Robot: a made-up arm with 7 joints.
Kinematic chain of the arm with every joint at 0, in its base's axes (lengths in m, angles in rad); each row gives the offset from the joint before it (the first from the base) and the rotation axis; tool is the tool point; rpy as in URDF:
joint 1: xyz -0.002 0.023 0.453 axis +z
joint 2: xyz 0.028 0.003 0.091 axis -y
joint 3: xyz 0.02 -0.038 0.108 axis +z
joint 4: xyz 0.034 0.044 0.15 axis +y
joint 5: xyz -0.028 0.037 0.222 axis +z
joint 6: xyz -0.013 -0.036 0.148 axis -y
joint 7: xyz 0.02 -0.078 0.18 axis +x
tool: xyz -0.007 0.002 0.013 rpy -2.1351 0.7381 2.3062
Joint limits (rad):
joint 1: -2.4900..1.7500
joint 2: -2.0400..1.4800
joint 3: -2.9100..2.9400
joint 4: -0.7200..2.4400
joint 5: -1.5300..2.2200
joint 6: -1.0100..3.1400
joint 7: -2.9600..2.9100
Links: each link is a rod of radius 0.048 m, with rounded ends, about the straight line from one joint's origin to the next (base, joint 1, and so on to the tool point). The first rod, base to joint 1, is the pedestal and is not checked.
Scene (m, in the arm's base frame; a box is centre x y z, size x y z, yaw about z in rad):
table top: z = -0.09
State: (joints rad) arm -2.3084 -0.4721 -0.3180 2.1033 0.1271 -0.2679 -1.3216
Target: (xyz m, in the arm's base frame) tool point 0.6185 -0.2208 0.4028
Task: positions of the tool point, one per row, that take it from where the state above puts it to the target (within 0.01 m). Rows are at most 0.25 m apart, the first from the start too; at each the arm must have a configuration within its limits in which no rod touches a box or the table.
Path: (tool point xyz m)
1: -0.3496 -0.3452 0.2864
2: -0.1841 -0.4828 0.2900
3: 0.0321 -0.5454 0.3015
4: 0.2626 -0.5180 0.3233
5: 0.4689 -0.4033 0.3569
6: 0.6185 -0.2208 0.4028

